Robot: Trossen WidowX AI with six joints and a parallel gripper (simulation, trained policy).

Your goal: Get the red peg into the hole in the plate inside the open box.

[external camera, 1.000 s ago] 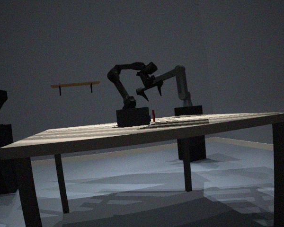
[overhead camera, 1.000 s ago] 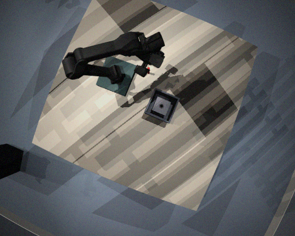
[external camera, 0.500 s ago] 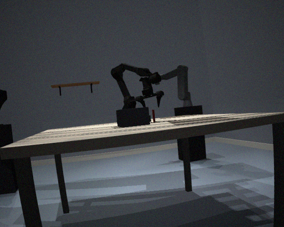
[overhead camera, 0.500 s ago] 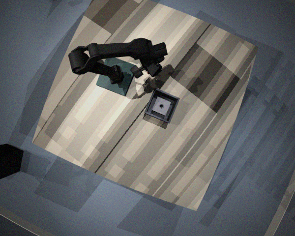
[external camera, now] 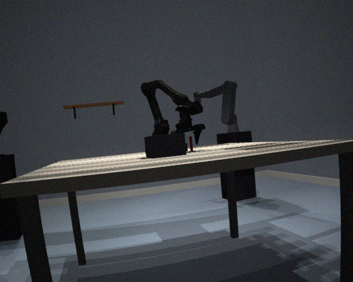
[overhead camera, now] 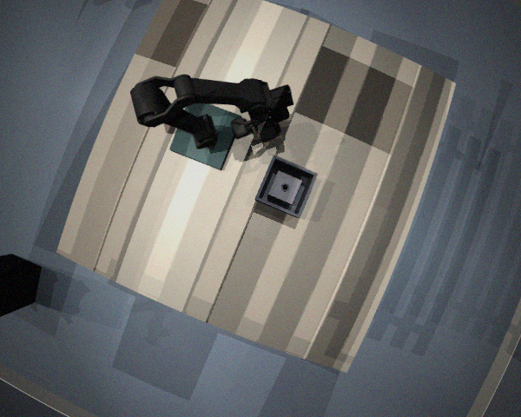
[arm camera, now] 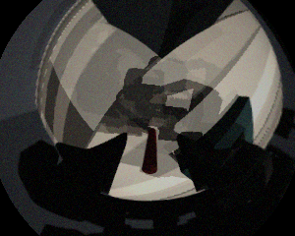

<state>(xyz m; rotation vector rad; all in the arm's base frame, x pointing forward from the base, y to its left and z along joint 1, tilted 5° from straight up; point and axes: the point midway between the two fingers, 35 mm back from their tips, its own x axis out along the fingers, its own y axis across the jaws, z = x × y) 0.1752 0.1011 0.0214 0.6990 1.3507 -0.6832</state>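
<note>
The grey plate lies 19 cm to the right of my gripper tip, 14 cm ahead of it and 2 cm above it. Round my gripper tip: dark box (19 cm to the right, 14 cm ahead); red peg (1 cm to the left, 1 cm above).
</note>
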